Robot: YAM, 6 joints.
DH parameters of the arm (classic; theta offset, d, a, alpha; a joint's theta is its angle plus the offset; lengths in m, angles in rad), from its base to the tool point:
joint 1: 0 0.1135 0.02 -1.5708
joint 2: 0 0 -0.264 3.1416
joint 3: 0.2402 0 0.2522 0
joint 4: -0.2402 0 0.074 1.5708
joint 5: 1.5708 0 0 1.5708
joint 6: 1.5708 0.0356 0 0
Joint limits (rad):
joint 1: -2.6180..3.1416
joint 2: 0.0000..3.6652
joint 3: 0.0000..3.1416
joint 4: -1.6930..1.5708
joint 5: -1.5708..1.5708
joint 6: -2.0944..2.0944
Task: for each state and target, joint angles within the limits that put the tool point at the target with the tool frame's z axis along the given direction. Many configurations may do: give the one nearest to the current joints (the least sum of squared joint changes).
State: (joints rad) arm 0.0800 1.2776 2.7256 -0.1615 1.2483 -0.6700
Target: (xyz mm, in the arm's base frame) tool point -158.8 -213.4 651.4 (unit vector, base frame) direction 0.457 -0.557 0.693
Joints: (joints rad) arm 0.8355 1.0112 2.8815 -0.1470 0.7935 -0.6700
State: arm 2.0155 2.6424 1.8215 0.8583 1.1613 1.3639
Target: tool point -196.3 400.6 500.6 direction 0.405 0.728 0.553
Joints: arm 2.0831 2.0579 2.1239 0.8372 0.7894 1.3639
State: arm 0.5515 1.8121 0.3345 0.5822 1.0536 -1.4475
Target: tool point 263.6 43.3 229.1 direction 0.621 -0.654 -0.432
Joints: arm 0.2690 1.3303 0.7978 -0.2613 0.9199 -1.4475
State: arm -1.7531 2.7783 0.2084 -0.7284 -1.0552 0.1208
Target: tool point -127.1 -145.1 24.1 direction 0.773 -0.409 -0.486
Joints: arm -2.4404 2.1142 0.6560 -0.7045 -0.9455 0.1208
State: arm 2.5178 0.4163 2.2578 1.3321 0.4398 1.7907
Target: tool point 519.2 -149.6 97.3 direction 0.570 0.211 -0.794
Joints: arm 2.8365 0.0011 2.6001 1.5693 0.3817 1.7907
